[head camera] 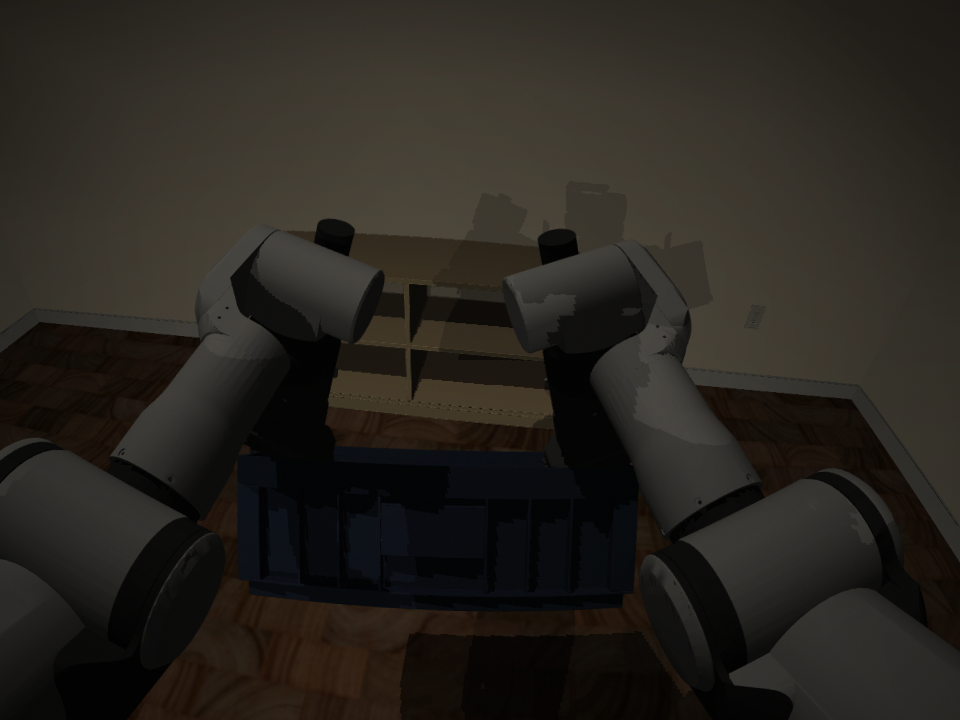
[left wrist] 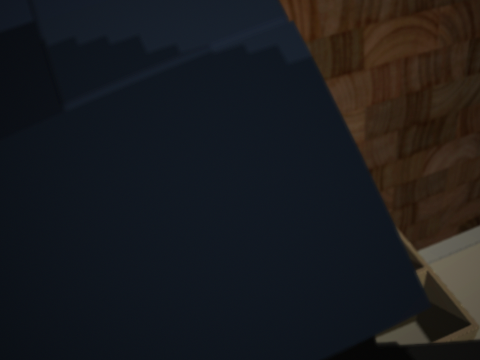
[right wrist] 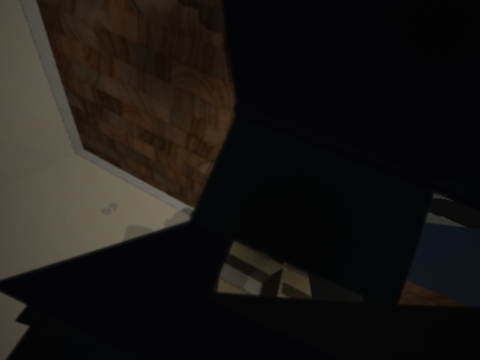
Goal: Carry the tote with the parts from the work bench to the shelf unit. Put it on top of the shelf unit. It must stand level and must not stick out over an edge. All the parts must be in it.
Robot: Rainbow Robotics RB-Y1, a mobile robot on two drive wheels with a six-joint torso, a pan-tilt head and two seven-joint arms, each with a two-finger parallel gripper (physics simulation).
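Places are measured from the robot's base along level axes (x left, y back, z up), in millimetres.
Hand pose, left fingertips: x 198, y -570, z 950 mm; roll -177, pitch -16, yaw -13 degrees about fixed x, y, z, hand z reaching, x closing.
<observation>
After its pixels a point has its place.
I hold a dark blue tote [head camera: 437, 526] {x 6, y -485, z 988 mm} between both arms, in front of me and above the wooden floor. My left gripper [head camera: 297, 465] {x 198, y -570, z 950 mm} is shut on the tote's left end and my right gripper [head camera: 593, 472] {x -182, y -570, z 949 mm} is shut on its right end; the fingers are lost in shadow. The tote's side fills the left wrist view [left wrist: 186, 201]. The beige shelf unit [head camera: 442, 340] {x 44, y -1751, z 346 mm} stands just beyond the tote against the wall, and its top is bare. A corner of it shows in the left wrist view [left wrist: 449, 294] {x 762, y -1772, z 467 mm} and its compartments in the right wrist view [right wrist: 267, 276]. The tote's inside and the parts are hidden.
The wall [head camera: 480, 100] {x -53, y -2095, z 1156 mm} rises right behind the shelf unit, with a pale baseboard [head camera: 783, 383] {x -1619, y -1930, z 61 mm} along the floor. A side wall closes in at the right [head camera: 907, 457] {x -2033, y -1386, z 77 mm}. The room is dim.
</observation>
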